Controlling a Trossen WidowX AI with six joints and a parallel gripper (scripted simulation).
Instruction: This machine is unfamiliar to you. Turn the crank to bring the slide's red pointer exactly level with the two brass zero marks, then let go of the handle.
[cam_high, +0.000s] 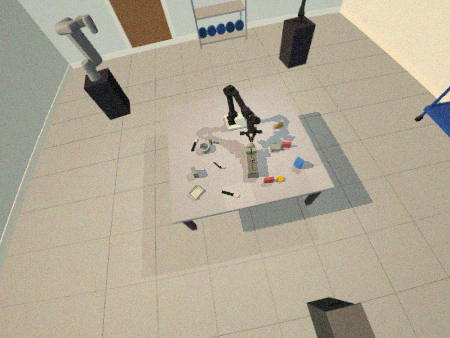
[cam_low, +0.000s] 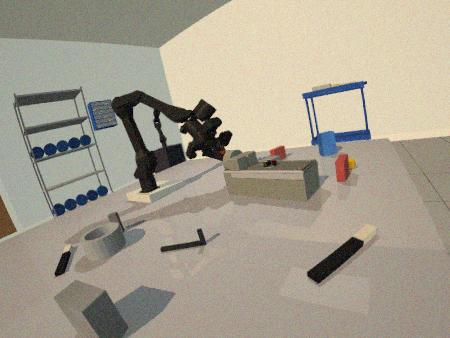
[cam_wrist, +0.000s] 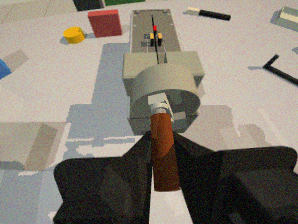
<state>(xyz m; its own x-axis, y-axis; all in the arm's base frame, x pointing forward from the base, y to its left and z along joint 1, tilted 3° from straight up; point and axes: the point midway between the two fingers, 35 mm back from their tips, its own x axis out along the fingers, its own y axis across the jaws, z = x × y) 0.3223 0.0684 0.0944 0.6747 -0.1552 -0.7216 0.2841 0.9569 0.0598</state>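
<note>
The brown crank handle lies 20 mm behind my gripper tip and 20 mm above it. From my gripper tip the other things lie so: yellow disc 370 mm ahead, 100 mm to the left, 90 mm below; then red pointer 180 mm ahead, 60 mm to the right, 10 mm below; then black l-shaped piece 70 mm ahead, 330 mm to the right, 80 mm below.
</note>
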